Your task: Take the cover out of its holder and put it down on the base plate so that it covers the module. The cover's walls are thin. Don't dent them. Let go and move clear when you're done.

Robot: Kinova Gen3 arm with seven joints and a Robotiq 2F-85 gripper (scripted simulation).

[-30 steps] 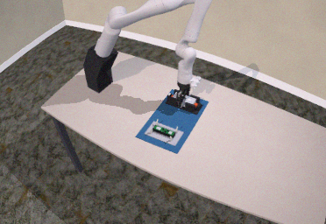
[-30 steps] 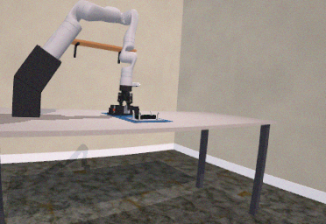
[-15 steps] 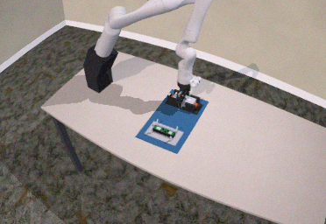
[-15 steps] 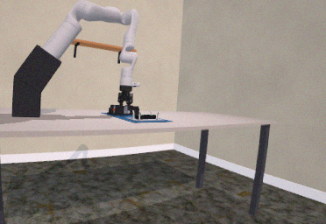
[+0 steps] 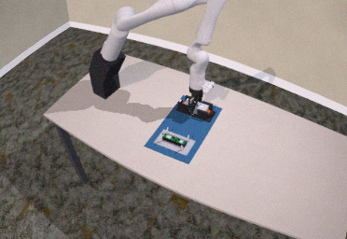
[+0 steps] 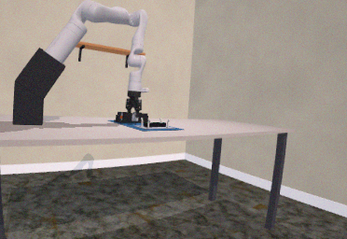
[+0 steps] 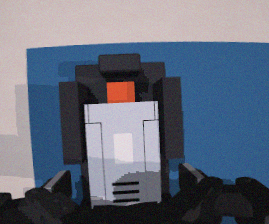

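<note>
The light grey cover is right at my hand.
</note>
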